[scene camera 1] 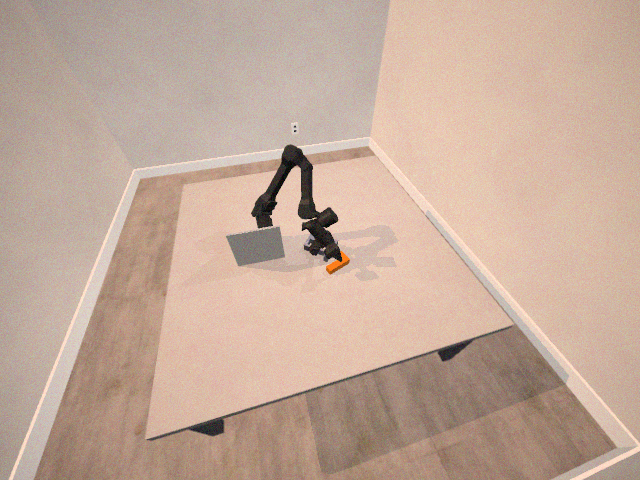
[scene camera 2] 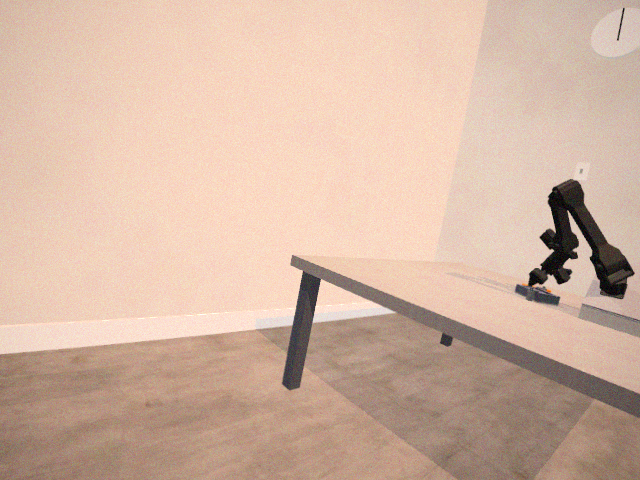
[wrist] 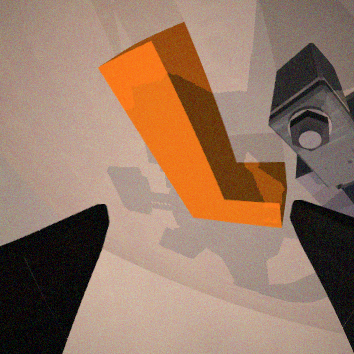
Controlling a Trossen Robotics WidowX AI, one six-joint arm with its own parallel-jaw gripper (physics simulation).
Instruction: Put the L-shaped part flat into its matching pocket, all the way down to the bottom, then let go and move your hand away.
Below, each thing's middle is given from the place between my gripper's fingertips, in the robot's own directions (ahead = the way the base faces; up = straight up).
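Scene:
You'd find the orange L-shaped part [wrist: 159, 81] 10 mm behind my hand, and it's 30 mm below it too.

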